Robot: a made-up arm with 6 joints. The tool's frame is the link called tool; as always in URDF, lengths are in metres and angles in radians. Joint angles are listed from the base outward.
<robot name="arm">
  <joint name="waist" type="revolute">
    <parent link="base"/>
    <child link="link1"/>
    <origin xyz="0 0 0.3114" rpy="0 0 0"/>
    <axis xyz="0 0 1"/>
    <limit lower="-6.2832" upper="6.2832"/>
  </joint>
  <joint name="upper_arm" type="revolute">
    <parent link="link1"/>
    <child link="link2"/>
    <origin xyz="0 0 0" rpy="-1.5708 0 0"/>
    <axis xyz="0 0 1"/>
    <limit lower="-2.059" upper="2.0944"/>
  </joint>
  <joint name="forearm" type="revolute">
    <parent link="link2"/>
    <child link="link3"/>
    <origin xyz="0.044 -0.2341 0" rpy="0 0 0"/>
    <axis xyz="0 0 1"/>
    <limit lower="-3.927" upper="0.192"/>
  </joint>
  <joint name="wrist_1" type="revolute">
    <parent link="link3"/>
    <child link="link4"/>
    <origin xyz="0.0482 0.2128 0" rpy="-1.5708 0 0"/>
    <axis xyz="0 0 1"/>
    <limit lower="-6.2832" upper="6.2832"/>
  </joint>
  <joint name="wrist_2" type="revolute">
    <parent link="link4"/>
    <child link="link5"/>
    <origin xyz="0 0 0" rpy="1.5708 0 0"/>
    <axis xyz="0 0 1"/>
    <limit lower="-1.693" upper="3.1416"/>
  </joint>
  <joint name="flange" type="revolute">
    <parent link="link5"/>
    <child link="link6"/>
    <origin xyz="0.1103 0.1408 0" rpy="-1.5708 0 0"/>
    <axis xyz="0 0 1"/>
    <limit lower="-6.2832" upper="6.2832"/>
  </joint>
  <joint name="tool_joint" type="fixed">
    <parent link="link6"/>
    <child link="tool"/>
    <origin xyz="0 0 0" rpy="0 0 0"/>
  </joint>
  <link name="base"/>
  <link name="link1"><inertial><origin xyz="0.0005 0.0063 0.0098"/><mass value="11.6"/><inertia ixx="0.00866" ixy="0" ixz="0" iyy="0.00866" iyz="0" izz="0.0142"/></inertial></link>
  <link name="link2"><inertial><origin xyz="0.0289 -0.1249 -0.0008"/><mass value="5.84"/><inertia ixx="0.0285" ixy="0.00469" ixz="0" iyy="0.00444" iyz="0" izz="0.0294"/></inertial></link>
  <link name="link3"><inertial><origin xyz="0.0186 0.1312 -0.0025"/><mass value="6.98"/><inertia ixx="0.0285" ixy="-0.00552" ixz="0" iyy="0.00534" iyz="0" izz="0.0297"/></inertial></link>
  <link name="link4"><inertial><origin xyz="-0.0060 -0.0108 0.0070"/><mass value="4.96"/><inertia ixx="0.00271" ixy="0" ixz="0" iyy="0.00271" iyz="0" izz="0.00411"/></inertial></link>
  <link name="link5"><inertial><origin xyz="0.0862 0.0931 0.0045"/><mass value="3.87"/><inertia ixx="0.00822" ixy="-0.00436" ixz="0" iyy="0.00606" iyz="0" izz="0.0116"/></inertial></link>
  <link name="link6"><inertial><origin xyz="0.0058 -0.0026 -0.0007"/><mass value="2.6"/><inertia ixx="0.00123" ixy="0" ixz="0" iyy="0.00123" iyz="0" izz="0.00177"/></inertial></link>
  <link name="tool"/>
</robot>
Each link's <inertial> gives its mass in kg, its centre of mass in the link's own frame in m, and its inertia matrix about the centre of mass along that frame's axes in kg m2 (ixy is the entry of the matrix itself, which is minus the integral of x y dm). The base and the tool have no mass. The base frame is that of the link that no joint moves.
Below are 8 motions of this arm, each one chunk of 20 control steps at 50 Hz.
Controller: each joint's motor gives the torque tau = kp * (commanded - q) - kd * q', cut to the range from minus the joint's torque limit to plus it. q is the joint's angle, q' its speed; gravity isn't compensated. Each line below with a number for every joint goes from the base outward.
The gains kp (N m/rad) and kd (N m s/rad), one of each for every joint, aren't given. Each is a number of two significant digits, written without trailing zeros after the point. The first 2 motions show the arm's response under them.
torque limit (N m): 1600 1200 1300 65 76 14
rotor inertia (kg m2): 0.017 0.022 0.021 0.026 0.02 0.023
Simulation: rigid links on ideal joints. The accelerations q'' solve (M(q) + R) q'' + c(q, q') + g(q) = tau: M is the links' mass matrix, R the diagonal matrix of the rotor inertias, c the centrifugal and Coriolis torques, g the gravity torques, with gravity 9.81 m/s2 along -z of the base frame. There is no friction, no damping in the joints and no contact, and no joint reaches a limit. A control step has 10 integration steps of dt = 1/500 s. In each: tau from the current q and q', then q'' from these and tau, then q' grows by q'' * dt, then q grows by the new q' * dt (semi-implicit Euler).
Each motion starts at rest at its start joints. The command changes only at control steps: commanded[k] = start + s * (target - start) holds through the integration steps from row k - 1 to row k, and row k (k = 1, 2, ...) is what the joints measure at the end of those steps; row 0 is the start. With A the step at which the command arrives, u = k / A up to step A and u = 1 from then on. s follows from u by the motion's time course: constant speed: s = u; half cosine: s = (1 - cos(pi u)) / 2; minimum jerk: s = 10 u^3 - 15 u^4 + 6 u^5; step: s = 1 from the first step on.
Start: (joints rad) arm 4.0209 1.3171 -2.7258 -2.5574 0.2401 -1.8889
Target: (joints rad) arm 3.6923 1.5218 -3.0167 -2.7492 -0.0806 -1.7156
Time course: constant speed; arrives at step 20
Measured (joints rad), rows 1 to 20:
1: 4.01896 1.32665 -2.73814 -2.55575 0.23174 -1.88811
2: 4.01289 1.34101 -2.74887 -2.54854 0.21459 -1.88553
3: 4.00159 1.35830 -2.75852 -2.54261 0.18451 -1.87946
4: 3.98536 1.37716 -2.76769 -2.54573 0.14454 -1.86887
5: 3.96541 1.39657 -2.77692 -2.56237 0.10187 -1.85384
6: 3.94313 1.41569 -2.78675 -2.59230 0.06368 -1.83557
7: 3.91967 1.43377 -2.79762 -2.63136 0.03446 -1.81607
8: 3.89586 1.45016 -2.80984 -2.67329 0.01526 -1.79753
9: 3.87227 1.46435 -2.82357 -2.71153 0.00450 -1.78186
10: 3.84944 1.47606 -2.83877 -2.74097 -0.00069 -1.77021
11: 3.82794 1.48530 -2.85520 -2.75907 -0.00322 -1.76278
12: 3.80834 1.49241 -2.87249 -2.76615 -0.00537 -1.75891
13: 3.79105 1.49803 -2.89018 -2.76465 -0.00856 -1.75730
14: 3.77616 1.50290 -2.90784 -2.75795 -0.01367 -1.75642
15: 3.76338 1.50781 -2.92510 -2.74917 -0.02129 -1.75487
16: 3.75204 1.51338 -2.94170 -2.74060 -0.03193 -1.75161
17: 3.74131 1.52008 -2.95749 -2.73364 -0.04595 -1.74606
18: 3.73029 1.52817 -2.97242 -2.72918 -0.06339 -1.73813
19: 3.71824 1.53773 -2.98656 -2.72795 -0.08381 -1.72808
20: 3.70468 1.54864 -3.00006 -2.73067 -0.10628 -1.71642
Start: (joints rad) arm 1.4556 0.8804 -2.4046 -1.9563 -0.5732 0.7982
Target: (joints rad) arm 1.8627 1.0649 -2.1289 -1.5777 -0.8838 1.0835
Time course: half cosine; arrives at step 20
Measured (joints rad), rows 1 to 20:
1: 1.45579 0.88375 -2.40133 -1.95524 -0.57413 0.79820
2: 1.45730 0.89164 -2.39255 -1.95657 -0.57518 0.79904
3: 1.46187 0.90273 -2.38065 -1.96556 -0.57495 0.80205
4: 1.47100 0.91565 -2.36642 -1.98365 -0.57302 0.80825
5: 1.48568 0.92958 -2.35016 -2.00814 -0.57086 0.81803
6: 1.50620 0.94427 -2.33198 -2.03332 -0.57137 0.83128
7: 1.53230 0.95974 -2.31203 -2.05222 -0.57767 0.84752
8: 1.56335 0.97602 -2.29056 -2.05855 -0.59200 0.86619
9: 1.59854 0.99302 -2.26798 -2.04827 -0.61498 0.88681
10: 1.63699 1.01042 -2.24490 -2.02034 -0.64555 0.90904
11: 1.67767 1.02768 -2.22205 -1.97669 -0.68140 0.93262
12: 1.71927 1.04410 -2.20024 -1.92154 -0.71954 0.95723
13: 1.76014 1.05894 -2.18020 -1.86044 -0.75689 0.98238
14: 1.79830 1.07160 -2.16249 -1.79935 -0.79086 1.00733
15: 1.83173 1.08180 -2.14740 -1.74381 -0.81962 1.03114
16: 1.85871 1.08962 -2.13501 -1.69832 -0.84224 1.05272
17: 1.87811 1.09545 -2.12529 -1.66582 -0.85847 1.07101
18: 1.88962 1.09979 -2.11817 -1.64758 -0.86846 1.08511
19: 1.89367 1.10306 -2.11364 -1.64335 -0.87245 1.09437
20: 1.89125 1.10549 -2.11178 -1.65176 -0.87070 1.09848
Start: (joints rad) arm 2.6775 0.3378 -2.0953 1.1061 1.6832 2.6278
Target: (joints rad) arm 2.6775 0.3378 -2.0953 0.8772 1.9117 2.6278
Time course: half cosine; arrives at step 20
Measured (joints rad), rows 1 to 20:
1: 2.67737 0.33975 -2.09168 1.10516 1.68656 2.62755
2: 2.67743 0.34573 -2.08684 1.09502 1.69646 2.62710
3: 2.67818 0.35366 -2.08204 1.07027 1.71009 2.62648
4: 2.67947 0.36176 -2.07774 1.03075 1.72574 2.62557
5: 2.68073 0.36900 -2.07415 0.98103 1.74312 2.62425
6: 2.68123 0.37487 -2.07137 0.92822 1.76232 2.62248
7: 2.68049 0.37921 -2.06944 0.87939 1.78288 2.62044
8: 2.67855 0.38200 -2.06844 0.83951 1.80355 2.61849
9: 2.67591 0.38325 -2.06841 0.81080 1.82276 2.61702
10: 2.67337 0.38308 -2.06926 0.79315 1.83933 2.61632
11: 2.67168 0.38170 -2.07077 0.78509 1.85297 2.61650
12: 2.67125 0.37945 -2.07267 0.78460 1.86437 2.61744
13: 2.67210 0.37672 -2.07462 0.78955 1.87487 2.61888
14: 2.67391 0.37389 -2.07635 0.79779 1.88590 2.62050
15: 2.67618 0.37128 -2.07769 0.80708 1.89841 2.62203
16: 2.67845 0.36911 -2.07855 0.81519 1.91245 2.62333
17: 2.68036 0.36750 -2.07894 0.82013 1.92720 2.62431
18: 2.68171 0.36649 -2.07893 0.82053 1.94112 2.62498
19: 2.68238 0.36606 -2.07859 0.81592 1.95246 2.62539
20: 2.68237 0.36618 -2.07802 0.80685 1.95966 2.62554

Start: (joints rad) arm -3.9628 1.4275 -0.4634 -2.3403 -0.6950 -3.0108
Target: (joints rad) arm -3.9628 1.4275 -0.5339 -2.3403 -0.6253 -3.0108
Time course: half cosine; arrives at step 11
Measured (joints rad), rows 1 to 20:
1: -3.96295 1.43227 -0.47031 -2.33920 -0.69247 -3.01080
2: -3.96336 1.43640 -0.48111 -2.33126 -0.67870 -3.01110
3: -3.96335 1.43803 -0.49016 -2.31379 -0.65442 -3.01195
4: -3.96272 1.43880 -0.49819 -2.28984 -0.62605 -3.01317
5: -3.96203 1.43947 -0.50760 -2.26492 -0.59962 -3.01435
6: -3.96184 1.43992 -0.51898 -2.24317 -0.57824 -3.01529
7: -3.96217 1.43992 -0.53076 -2.22603 -0.56257 -3.01602
8: -3.96270 1.43957 -0.54084 -2.21344 -0.55218 -3.01670
9: -3.96311 1.43911 -0.54799 -2.20537 -0.54649 -3.01740
10: -3.96332 1.43878 -0.55190 -2.20221 -0.54481 -3.01807
11: -3.96336 1.43862 -0.55275 -2.20418 -0.54633 -3.01857
12: -3.96329 1.43868 -0.55138 -2.21149 -0.55039 -3.01875
13: -3.96311 1.43897 -0.54946 -2.22438 -0.55636 -3.01843
14: -3.96295 1.43927 -0.54816 -2.24194 -0.56298 -3.01760
15: -3.96288 1.43944 -0.54758 -2.26165 -0.56860 -3.01641
16: -3.96285 1.43946 -0.54732 -2.28038 -0.57194 -3.01510
17: -3.96278 1.43945 -0.54708 -2.29546 -0.57253 -3.01388
18: -3.96263 1.43951 -0.54686 -2.30524 -0.57071 -3.01288
19: -3.96246 1.43962 -0.54682 -2.30903 -0.56731 -3.01218
20: -3.96234 1.43974 -0.54703 -2.30687 -0.56334 -3.01185

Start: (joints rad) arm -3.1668 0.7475 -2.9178 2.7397 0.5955 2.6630
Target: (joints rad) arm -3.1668 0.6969 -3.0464 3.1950 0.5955 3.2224
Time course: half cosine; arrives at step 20
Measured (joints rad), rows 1 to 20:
1: -3.16683 0.75075 -2.91821 2.74093 0.59515 2.66373
2: -3.16670 0.75674 -2.91607 2.74705 0.59076 2.66636
3: -3.16617 0.76445 -2.91435 2.76165 0.57610 2.67220
4: -3.16552 0.77252 -2.91395 2.78516 0.55106 2.68298
5: -3.16525 0.77995 -2.91522 2.81545 0.51982 2.70039
6: -3.16568 0.78611 -2.91835 2.84947 0.48817 2.72563
7: -3.16677 0.79053 -2.92349 2.88461 0.46126 2.75912
8: -3.16819 0.79280 -2.93066 2.91926 0.44257 2.80044
9: -3.16948 0.79264 -2.93978 2.95288 0.43372 2.84833
10: -3.17027 0.78989 -2.95062 2.98569 0.43474 2.90090
11: -3.17030 0.78463 -2.96280 3.01829 0.44449 2.95585
12: -3.16953 0.77715 -2.97582 3.05105 0.46112 3.01076
13: -3.16810 0.76795 -2.98913 3.08374 0.48239 3.06335
14: -3.16631 0.75769 -3.00212 3.11527 0.50594 3.11164
15: -3.16459 0.74707 -3.01421 3.14394 0.52955 3.15410
16: -3.16336 0.73681 -3.02486 3.16800 0.55132 3.18965
17: -3.16297 0.72757 -3.03360 3.18617 0.56976 3.21768
18: -3.16350 0.71991 -3.04008 3.19805 0.58385 3.23794
19: -3.16478 0.71422 -3.04407 3.20398 0.59306 3.25045
20: -3.16640 0.71075 -3.04548 3.20462 0.59725 3.25538

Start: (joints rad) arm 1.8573 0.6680 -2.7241 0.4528 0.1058 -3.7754
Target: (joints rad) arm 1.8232 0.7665 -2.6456 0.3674 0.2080 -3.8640
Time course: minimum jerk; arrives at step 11
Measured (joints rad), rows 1 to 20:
1: 1.85753 0.67113 -2.72258 0.45201 0.09907 -3.77508
2: 1.85736 0.67773 -2.71736 0.44988 0.08881 -3.77483
3: 1.85571 0.68661 -2.70980 0.44570 0.08580 -3.77594
4: 1.85203 0.69726 -2.69993 0.43746 0.09411 -3.77990
5: 1.84646 0.70999 -2.68774 0.42381 0.11277 -3.78800
6: 1.83968 0.72532 -2.67360 0.40567 0.13888 -3.80091
7: 1.83270 0.74339 -2.65836 0.38678 0.17006 -3.81828
8: 1.82645 0.76359 -2.64320 0.37254 0.20542 -3.83847
9: 1.82160 0.78464 -2.62940 0.36772 0.24479 -3.85868
10: 1.81847 0.80480 -2.61800 0.37416 0.28705 -3.87542
11: 1.81707 0.82237 -2.60949 0.38913 0.32881 -3.88542
12: 1.81721 0.83608 -2.60374 0.40533 0.36458 -3.88676
13: 1.81861 0.84540 -2.60069 0.41438 0.38923 -3.87960
14: 1.82096 0.85025 -2.60030 0.41183 0.39989 -3.86627
15: 1.82387 0.85078 -2.60233 0.39949 0.39642 -3.85061
16: 1.82683 0.84740 -2.60636 0.38334 0.38084 -3.83671
17: 1.82932 0.84081 -2.61176 0.36946 0.35635 -3.82779
18: 1.83090 0.83193 -2.61787 0.36109 0.32646 -3.82542
19: 1.83123 0.82184 -2.62400 0.35831 0.29457 -3.82945
20: 1.83018 0.81166 -2.62956 0.35943 0.26364 -3.83835

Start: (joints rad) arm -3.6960 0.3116 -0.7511 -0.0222 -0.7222 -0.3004
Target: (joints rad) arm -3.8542 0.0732 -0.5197 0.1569 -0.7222 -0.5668
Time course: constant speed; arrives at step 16
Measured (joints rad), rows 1 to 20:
1: -3.69904 0.31007 -0.74017 -0.02660 -0.72203 -0.30193
2: -3.70734 0.30524 -0.71654 -0.03740 -0.71192 -0.30814
3: -3.71906 0.29819 -0.69170 -0.04891 -0.68435 -0.32160
4: -3.73091 0.29000 -0.67233 -0.05273 -0.64255 -0.34301
5: -3.74117 0.28056 -0.65724 -0.04393 -0.59921 -0.37085
6: -3.75042 0.26956 -0.64273 -0.02346 -0.56811 -0.40206
7: -3.76016 0.25686 -0.62741 0.00417 -0.55551 -0.43304
8: -3.77112 0.24244 -0.61247 0.03480 -0.55945 -0.46061
9: -3.78291 0.22638 -0.59930 0.06639 -0.57468 -0.48268
10: -3.79472 0.20896 -0.58783 0.09787 -0.59667 -0.49845
11: -3.80609 0.19064 -0.57682 0.12771 -0.62193 -0.50843
12: -3.81698 0.17198 -0.56507 0.15389 -0.64702 -0.51425
13: -3.82751 0.15358 -0.55207 0.17484 -0.66821 -0.51831
14: -3.83767 0.13595 -0.53799 0.18995 -0.68228 -0.52320
15: -3.84741 0.11937 -0.52319 0.19947 -0.68745 -0.53116
16: -3.85674 0.10389 -0.50797 0.20410 -0.68386 -0.54360
17: -3.86119 0.09543 -0.49995 0.21268 -0.67536 -0.55953
18: -3.86039 0.09340 -0.50133 0.22465 -0.66087 -0.57537
19: -3.85856 0.09391 -0.50554 0.23014 -0.64524 -0.58745
20: -3.85773 0.09489 -0.50705 0.22446 -0.63486 -0.59369

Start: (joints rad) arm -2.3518 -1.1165 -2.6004 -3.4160 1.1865 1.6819
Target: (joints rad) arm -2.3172 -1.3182 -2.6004 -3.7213 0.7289 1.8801
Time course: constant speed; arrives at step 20
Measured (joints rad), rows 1 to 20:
1: -2.35143 -1.12196 -2.59891 -3.42172 1.17946 1.68400
2: -2.35033 -1.13289 -2.60159 -3.43806 1.16084 1.69019
3: -2.34854 -1.14815 -2.60584 -3.46141 1.13953 1.70030
4: -2.34637 -1.16573 -2.61049 -3.48477 1.12320 1.71340
5: -2.34417 -1.18397 -2.61501 -3.50210 1.11484 1.72826
6: -2.34213 -1.20187 -2.61916 -3.51162 1.11282 1.74380
7: -2.34028 -1.21899 -2.62280 -3.51598 1.11296 1.75923
8: -2.33851 -1.23514 -2.62580 -3.51998 1.11078 1.77396
9: -2.33673 -1.25017 -2.62799 -3.52774 1.10297 1.78757
10: -2.33496 -1.26389 -2.62925 -3.54108 1.08798 1.79975
11: -2.33330 -1.27610 -2.62949 -3.55934 1.06582 1.81036
12: -2.33187 -1.28669 -2.62875 -3.58036 1.03758 1.81940
13: -2.33066 -1.29567 -2.62718 -3.60181 1.00484 1.82712
14: -2.32957 -1.30327 -2.62499 -3.62211 0.96928 1.83394
15: -2.32840 -1.30984 -2.62249 -3.64080 0.93246 1.84040
16: -2.32694 -1.31588 -2.61997 -3.65820 0.89567 1.84704
17: -2.32509 -1.32187 -2.61771 -3.67483 0.85988 1.85430
18: -2.32284 -1.32828 -2.61590 -3.69104 0.82585 1.86243
19: -2.32028 -1.33546 -2.61470 -3.70693 0.79410 1.87150
20: -2.31754 -1.34363 -2.61416 -3.72254 0.76500 1.88140

